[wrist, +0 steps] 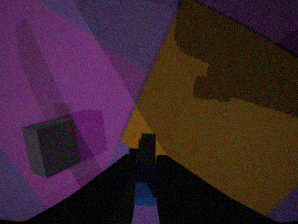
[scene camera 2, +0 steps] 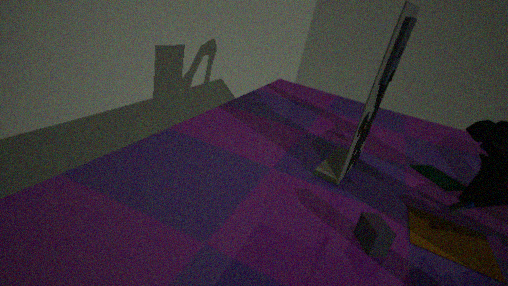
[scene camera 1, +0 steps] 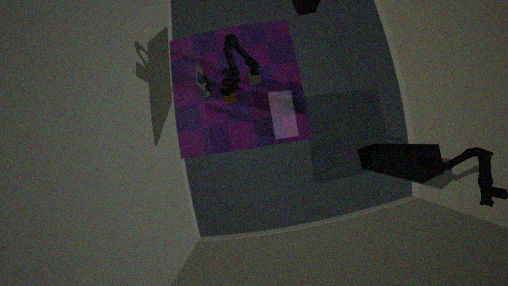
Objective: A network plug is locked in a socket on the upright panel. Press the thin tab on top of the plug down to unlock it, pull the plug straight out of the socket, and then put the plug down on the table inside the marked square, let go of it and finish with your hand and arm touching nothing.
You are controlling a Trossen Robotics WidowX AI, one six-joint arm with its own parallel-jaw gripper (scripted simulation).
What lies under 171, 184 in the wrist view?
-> The gripper.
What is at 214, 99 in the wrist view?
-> An orange marked square.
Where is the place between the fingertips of the gripper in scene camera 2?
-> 462, 203
